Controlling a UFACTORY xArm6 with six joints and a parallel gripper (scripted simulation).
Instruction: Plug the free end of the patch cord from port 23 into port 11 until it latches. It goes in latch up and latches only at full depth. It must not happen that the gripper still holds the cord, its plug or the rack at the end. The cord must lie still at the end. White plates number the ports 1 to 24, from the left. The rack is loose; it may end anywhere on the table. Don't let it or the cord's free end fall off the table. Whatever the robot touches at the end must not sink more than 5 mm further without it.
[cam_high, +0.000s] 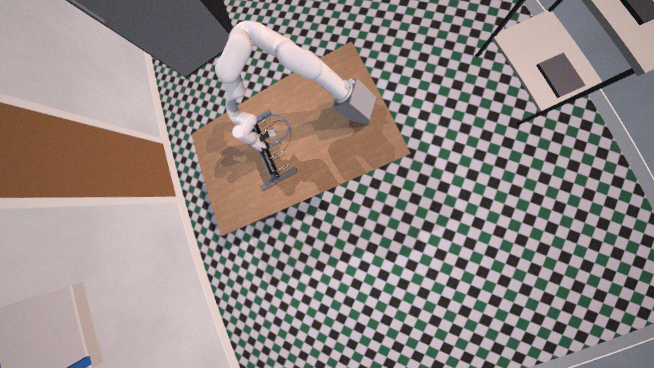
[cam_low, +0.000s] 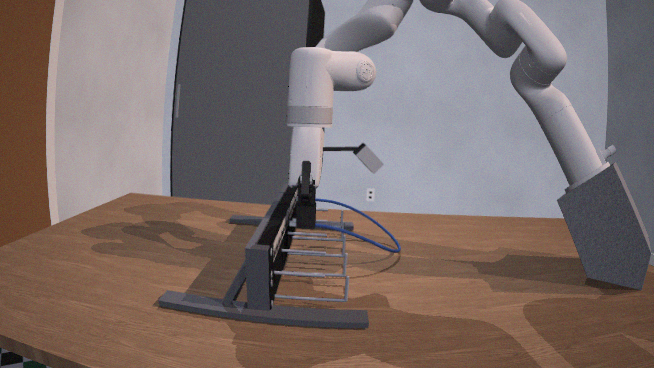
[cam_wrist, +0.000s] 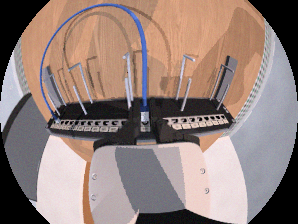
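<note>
Right now the plug is 2 cm ahead of my hand and 1 cm below it.
</note>
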